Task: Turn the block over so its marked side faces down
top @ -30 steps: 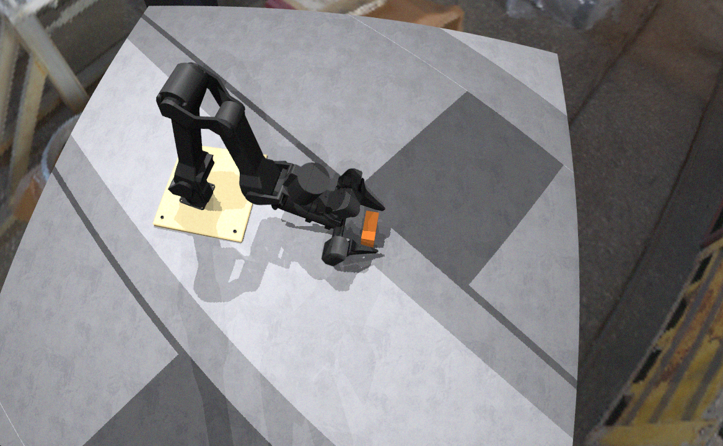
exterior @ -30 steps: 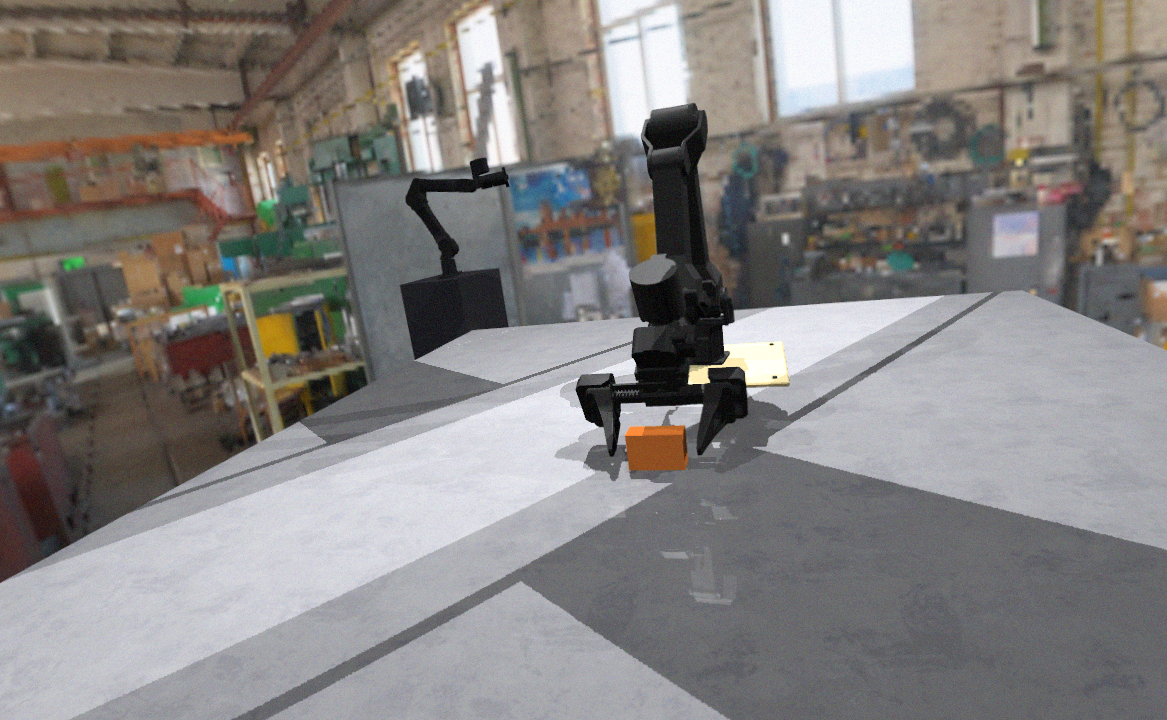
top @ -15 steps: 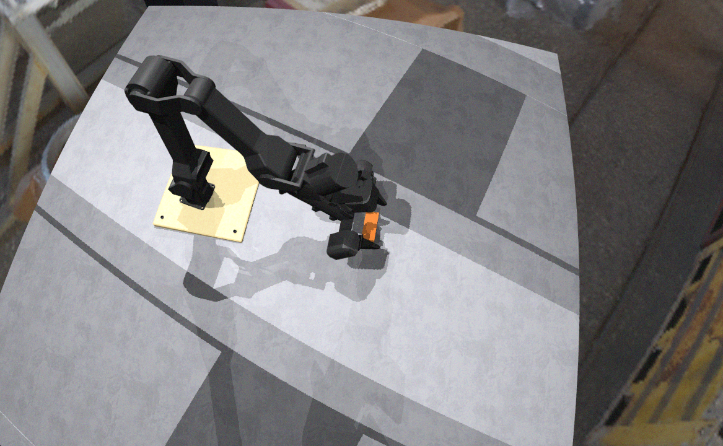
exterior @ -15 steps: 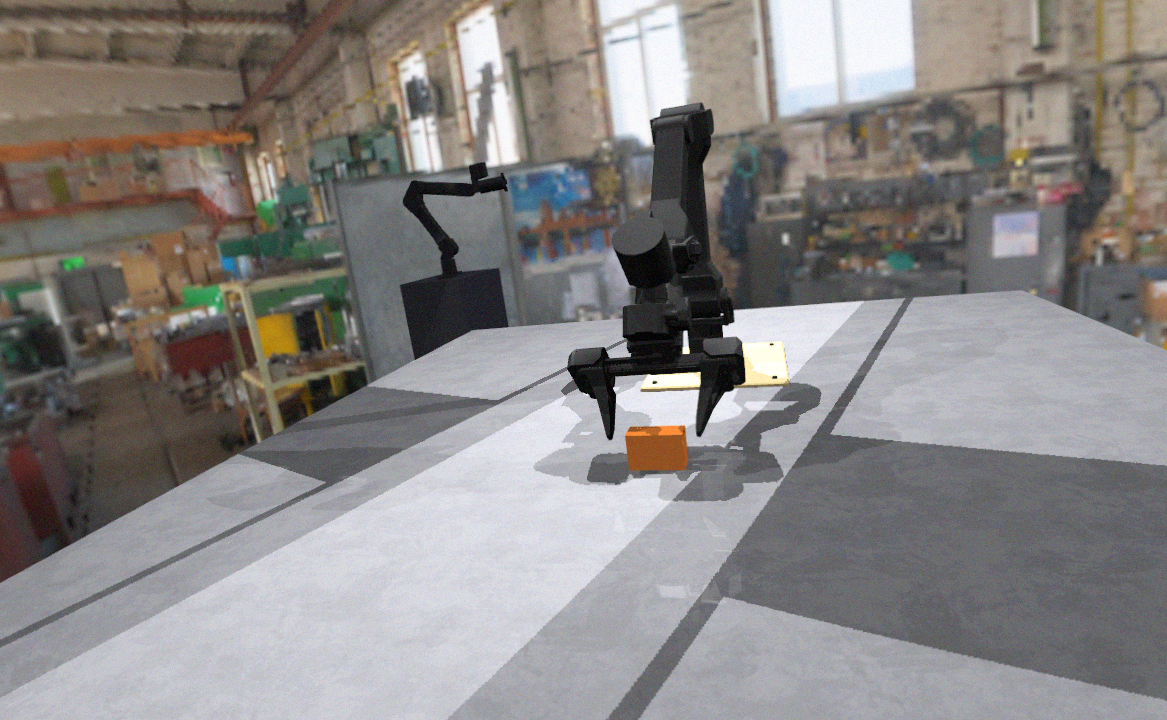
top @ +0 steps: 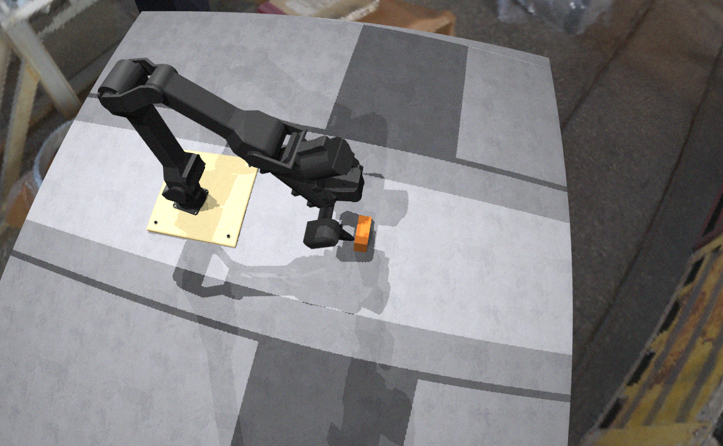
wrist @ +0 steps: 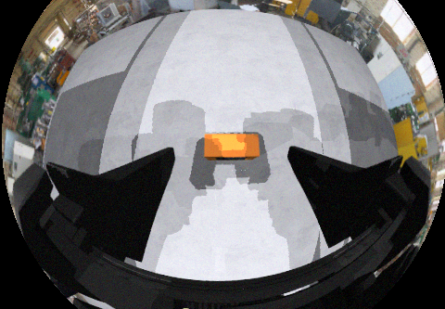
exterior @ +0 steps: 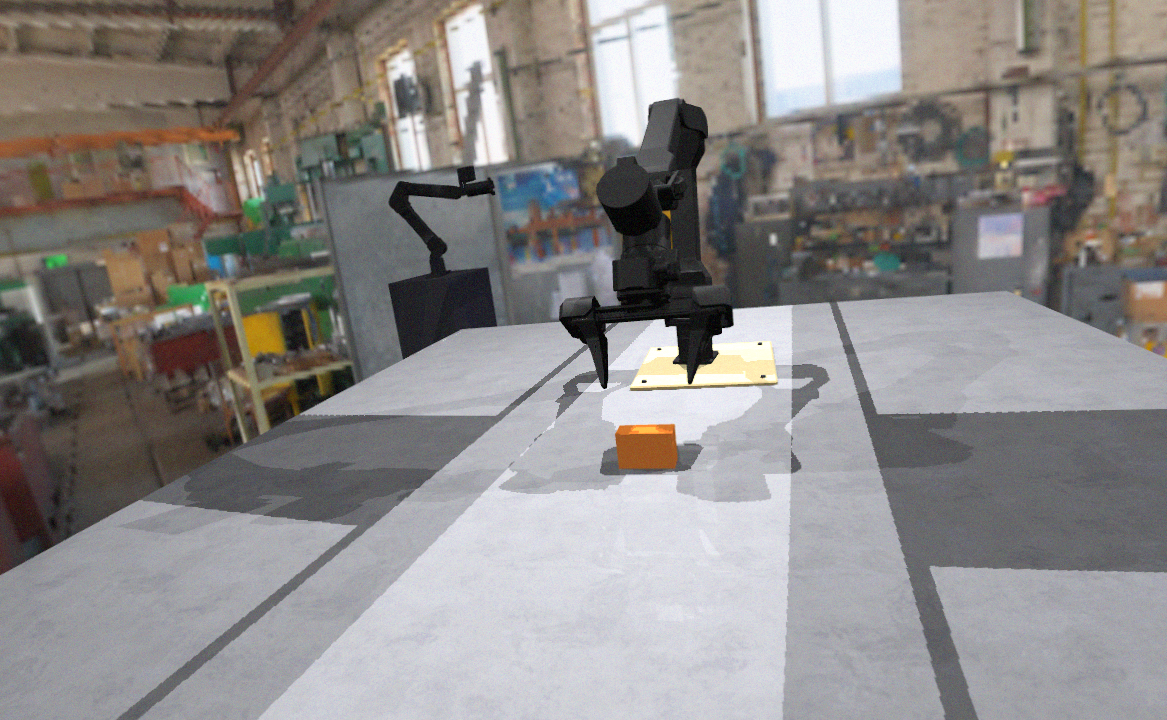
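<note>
Right now the orange block is 60 mm below my gripper tip and 10 mm ahead of it.
</note>
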